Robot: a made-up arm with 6 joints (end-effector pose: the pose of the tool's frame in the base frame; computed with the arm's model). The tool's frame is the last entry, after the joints. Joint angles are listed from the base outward.
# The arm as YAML. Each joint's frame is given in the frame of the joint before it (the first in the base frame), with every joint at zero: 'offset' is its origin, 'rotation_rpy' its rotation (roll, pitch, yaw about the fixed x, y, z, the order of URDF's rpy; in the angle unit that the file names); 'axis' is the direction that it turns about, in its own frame. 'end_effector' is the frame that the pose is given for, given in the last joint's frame.
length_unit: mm
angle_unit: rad
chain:
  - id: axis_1
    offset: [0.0, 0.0, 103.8]
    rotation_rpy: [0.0, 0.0, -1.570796]
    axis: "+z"
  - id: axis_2
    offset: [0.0, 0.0, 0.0]
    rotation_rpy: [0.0, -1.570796, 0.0]
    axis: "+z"
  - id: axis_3
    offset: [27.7, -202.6, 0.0]
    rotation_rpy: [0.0, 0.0, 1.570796]
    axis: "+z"
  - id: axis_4
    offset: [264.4, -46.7, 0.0]
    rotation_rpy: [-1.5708, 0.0, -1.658]
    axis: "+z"
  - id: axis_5
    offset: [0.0, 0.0, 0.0]
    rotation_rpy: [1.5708, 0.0, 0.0]
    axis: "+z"
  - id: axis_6
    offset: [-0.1, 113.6, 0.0]
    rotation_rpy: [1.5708, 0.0, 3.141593]
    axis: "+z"
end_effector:
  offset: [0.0, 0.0, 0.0]
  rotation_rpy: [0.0, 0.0, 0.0]
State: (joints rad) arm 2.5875 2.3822 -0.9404 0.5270 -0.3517 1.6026
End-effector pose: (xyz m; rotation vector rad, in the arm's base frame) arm -0.2466 0.1757 -0.1300 0.6113 -2.7453 -0.7100
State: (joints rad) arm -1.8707 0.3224 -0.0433 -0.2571 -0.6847 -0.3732
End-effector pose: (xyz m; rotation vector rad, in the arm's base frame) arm -0.0367 -0.1805 0.2177 0.6753 1.1899 -2.0551
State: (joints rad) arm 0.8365 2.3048 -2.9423 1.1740 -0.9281 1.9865
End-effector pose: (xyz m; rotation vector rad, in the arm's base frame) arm 0.3093 0.2175 0.5021 -0.9485 0.7276 -2.4336
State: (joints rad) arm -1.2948 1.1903 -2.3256 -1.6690 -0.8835 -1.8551
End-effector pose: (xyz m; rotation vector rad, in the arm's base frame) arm 0.0983 -0.0266 0.6265 0.8372 0.6679 1.4910
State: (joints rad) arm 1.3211 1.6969 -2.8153 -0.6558 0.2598 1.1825
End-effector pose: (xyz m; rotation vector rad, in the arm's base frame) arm 0.0636 0.1772 0.6538 -0.0864 0.6737 1.7580
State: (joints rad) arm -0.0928 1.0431 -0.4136 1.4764 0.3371 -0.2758
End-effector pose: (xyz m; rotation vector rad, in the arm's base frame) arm 0.2555 0.0139 0.1165 1.1969 1.9428 0.9744
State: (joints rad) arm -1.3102 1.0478 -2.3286 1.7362 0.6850 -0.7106
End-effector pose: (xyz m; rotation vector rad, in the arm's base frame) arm 0.0582 0.0572 0.6484 -0.1881 0.6515 -0.2053
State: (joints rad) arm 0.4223 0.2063 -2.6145 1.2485 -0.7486 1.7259
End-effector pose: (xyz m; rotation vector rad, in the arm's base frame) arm -0.4275 -0.2724 0.3453 1.1045 1.2172 -2.0537
